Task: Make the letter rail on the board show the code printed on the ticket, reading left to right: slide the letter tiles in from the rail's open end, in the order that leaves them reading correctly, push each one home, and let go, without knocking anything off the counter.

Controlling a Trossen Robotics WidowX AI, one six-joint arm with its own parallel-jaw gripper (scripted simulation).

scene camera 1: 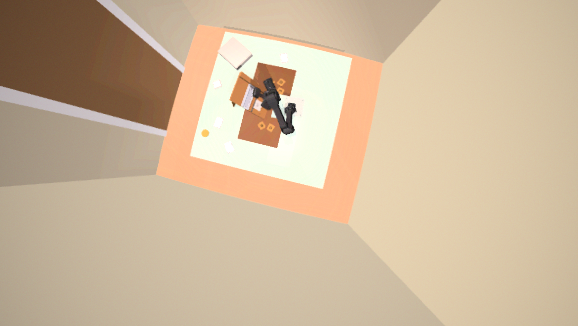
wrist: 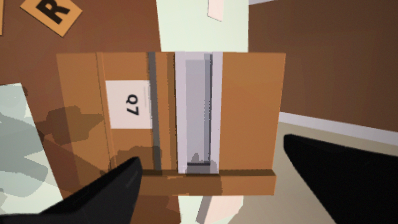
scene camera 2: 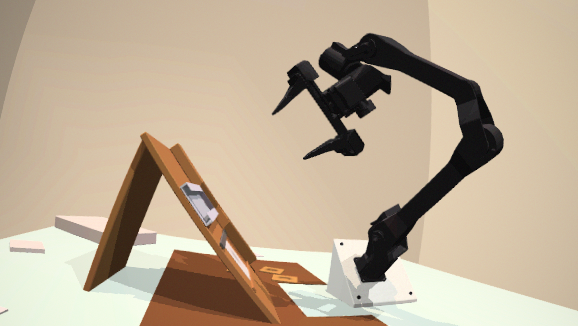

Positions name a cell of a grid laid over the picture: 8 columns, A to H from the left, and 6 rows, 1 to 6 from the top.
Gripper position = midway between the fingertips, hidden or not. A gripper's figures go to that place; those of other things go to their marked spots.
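My gripper (wrist: E5), 12 cm from the lens. A slanted board (wrist: E4), 29 cm from the lens.
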